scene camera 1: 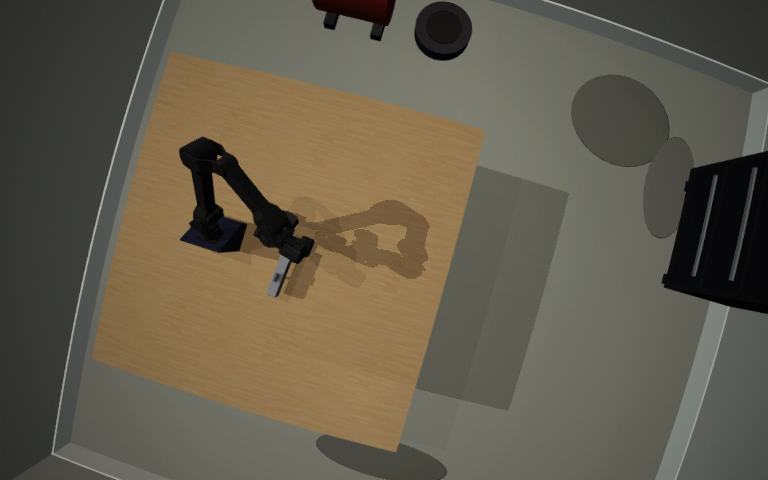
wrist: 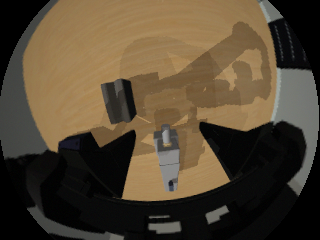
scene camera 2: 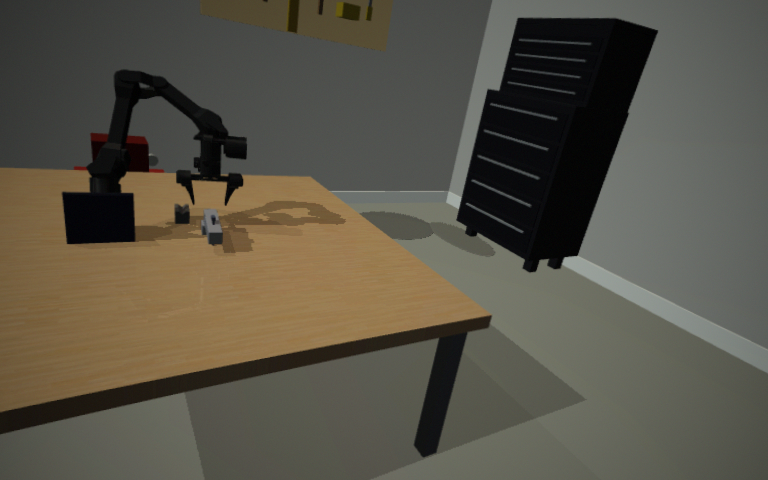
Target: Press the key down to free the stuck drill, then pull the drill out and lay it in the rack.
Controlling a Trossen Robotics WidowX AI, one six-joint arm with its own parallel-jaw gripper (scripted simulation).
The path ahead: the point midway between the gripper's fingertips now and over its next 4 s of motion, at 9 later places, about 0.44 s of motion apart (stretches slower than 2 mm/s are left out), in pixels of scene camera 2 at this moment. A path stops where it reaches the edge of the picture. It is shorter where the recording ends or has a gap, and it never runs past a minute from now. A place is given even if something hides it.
My gripper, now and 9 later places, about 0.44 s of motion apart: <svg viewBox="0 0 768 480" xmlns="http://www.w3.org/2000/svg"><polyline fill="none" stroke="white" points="209,204 210,207 210,213 210,219 209,221 208,220 208,218 207,216 208,216 208,217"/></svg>
